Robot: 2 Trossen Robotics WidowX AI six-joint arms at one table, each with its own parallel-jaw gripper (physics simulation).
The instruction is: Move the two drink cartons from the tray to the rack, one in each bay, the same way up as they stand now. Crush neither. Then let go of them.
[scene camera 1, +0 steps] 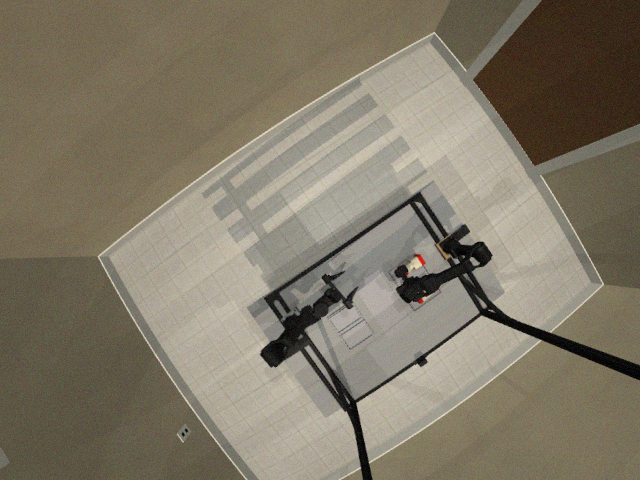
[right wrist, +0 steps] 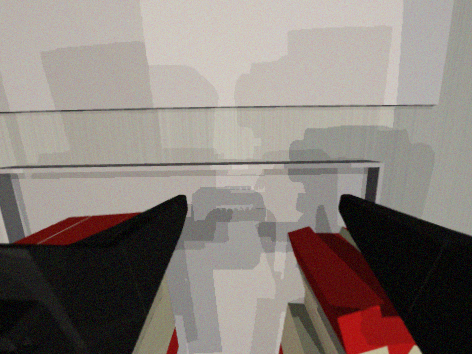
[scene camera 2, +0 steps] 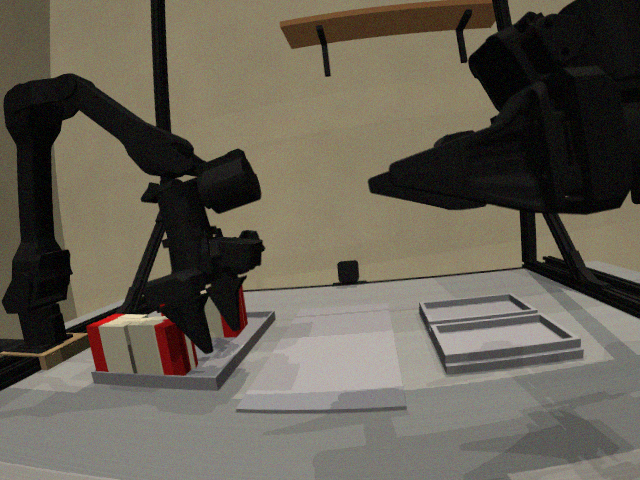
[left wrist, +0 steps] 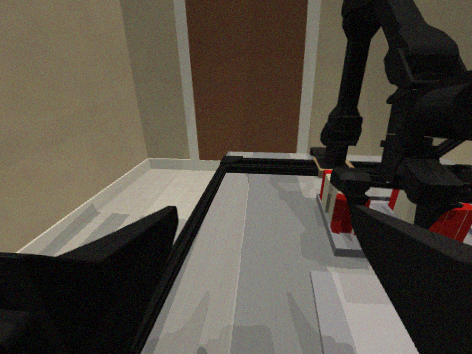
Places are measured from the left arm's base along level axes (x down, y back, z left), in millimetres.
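Pixels of known places: left gripper, fingertip midpoint: (scene camera 1: pixel 351 278) (scene camera 2: pixel 377 181) (left wrist: pixel 264 214); right gripper, fingertip midpoint: (scene camera 1: pixel 401 282) (right wrist: pixel 262 201) (scene camera 2: pixel 224 340); left arm's base, link origin: (scene camera 1: pixel 294 321); right arm's base, link origin: (scene camera 1: pixel 448 246) (scene camera 2: pixel 45 342) (left wrist: pixel 334 163).
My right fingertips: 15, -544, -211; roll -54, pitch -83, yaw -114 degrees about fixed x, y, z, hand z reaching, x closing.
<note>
Ahead of a thing's pixels: the offset from my right fingertips to its middle, as dx, dy, dz. "pt": to the spot under its first point. Level surfaces: height alone.
Two cream drink cartons with red ends lie in the grey tray {pt +19, -67, +73} (scene camera 2: pixel 155 380) (left wrist: pixel 349 252) (right wrist: pixel 372 185). In scene camera 2 one carton {-11, -95, +37} (scene camera 2: pixel 142 345) (scene camera 1: pixel 415 264) (left wrist: pixel 341 214) (right wrist: pixel 335 270) is nearer; the other carton {-11, -63, -108} (scene camera 2: pixel 235 322) (scene camera 1: pixel 421 300) (left wrist: pixel 451 225) (right wrist: pixel 80 227) is behind, partly hidden. My right gripper (scene camera 2: pixel 222 339) (right wrist: pixel 262 201) is open, low over the tray, pointing down, its fingers overlapping both cartons in the right wrist view. The empty two-bay rack {+19, +346, -8} (scene camera 2: pixel 511 356) lies at the right in scene camera 2. My left gripper (scene camera 1: pixel 350 281) (left wrist: pixel 264 214) is open and empty, raised above the table.
A flat pale mat {dx +25} (scene camera 2: pixel 351 361) (scene camera 1: pixel 377 299) (left wrist: pixel 367 312) (right wrist: pixel 275 35) lies between tray and rack. A black frame (scene camera 1: pixel 343 248) edges the table. A small black box {pt -2, +181, -387} (scene camera 2: pixel 347 272) (scene camera 1: pixel 421 360) stands at the far edge in scene camera 2. A wooden shelf (scene camera 2: pixel 387 23) hangs on the wall.
</note>
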